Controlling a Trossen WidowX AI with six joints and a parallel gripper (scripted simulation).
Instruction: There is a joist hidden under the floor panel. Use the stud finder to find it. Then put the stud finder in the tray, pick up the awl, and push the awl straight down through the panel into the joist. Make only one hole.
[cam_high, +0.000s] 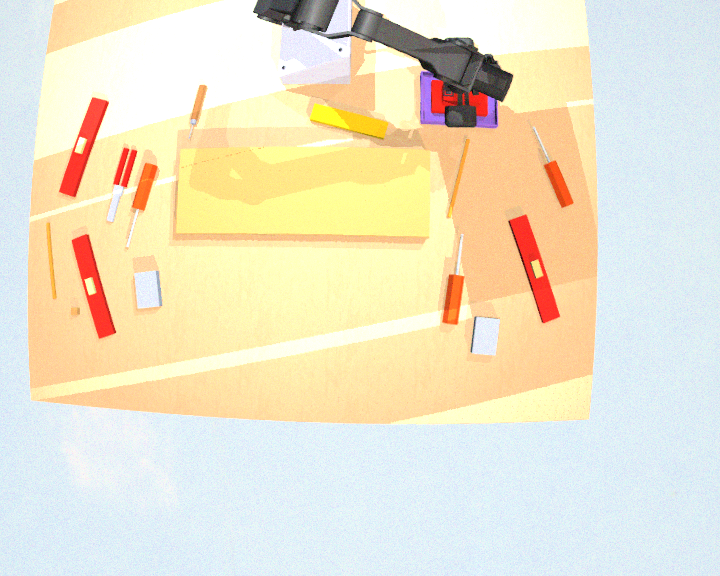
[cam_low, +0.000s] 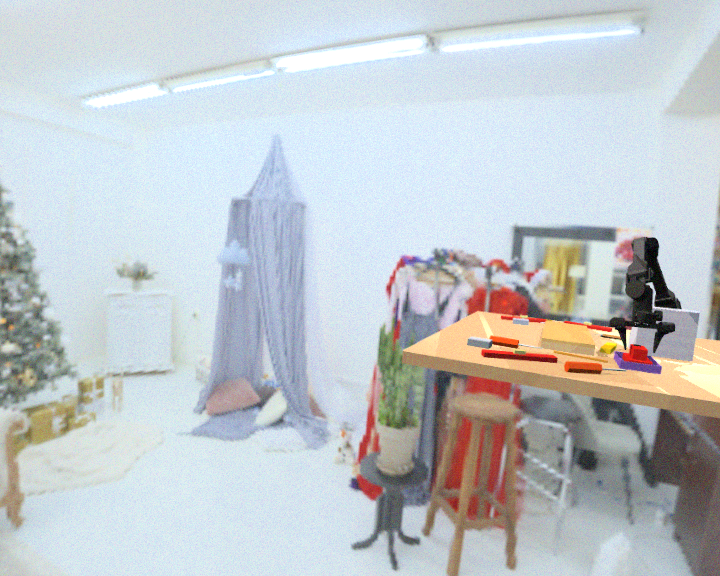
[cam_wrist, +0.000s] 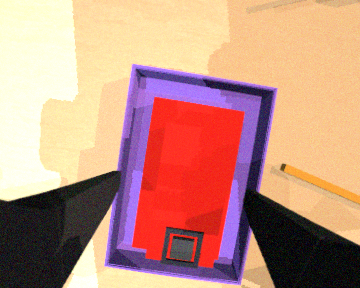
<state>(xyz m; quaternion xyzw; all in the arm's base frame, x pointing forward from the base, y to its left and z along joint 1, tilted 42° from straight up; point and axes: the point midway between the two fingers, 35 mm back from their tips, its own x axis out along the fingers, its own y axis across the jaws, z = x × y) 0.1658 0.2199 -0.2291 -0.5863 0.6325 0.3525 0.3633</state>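
Right now my gripper tip is 20 mm to the left of the red stud finder. Also, from my gripper tip: yellow block: 240 mm to the right, 60 mm ahead, 40 mm below; awl: 570 mm to the right, 40 mm below, 30 mm ahead; purple tray: 40 mm below, 10 mm ahead.
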